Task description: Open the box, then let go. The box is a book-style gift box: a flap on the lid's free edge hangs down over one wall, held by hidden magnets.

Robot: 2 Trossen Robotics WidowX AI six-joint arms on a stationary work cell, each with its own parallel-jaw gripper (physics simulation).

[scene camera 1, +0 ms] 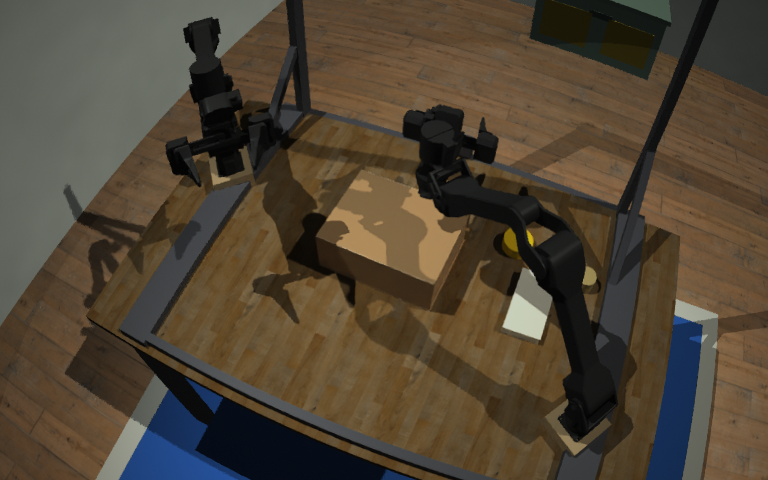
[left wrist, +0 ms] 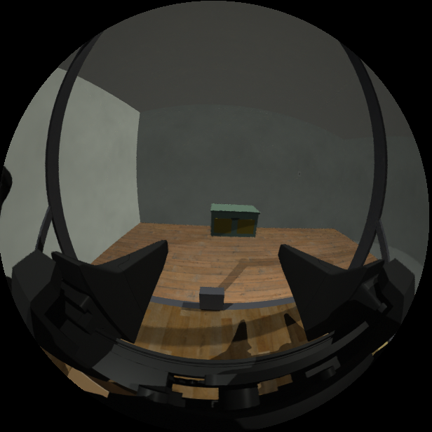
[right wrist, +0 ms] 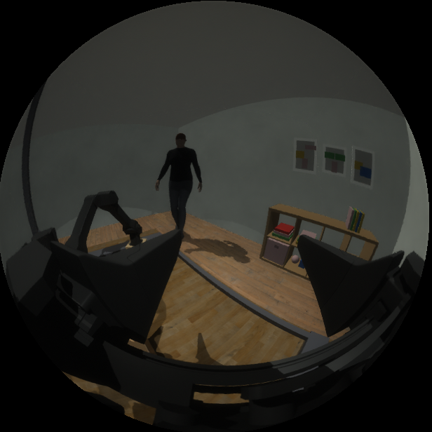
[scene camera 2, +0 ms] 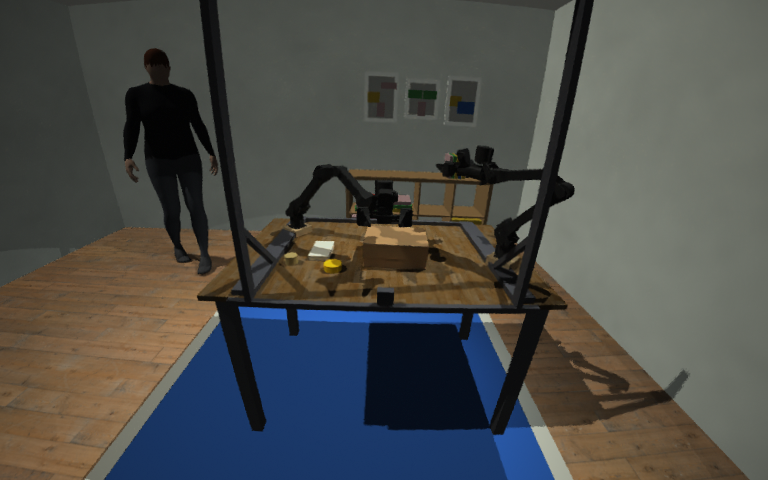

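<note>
A brown cardboard-coloured box stands with its lid down on the wooden table; a corner shows at the lower left of the left wrist view. The flap cannot be told apart from the walls. My left gripper is open and empty, level, above and around the box's far right corner in scene camera 1, pointing toward scene camera 2; its arm hides that corner. My right gripper is open and empty, raised high, far from the box.
A yellow disc, a white slab and a small tan cylinder lie beside the box, near the left arm. A grey block sits at the table edge. Dark frame posts rise from the table.
</note>
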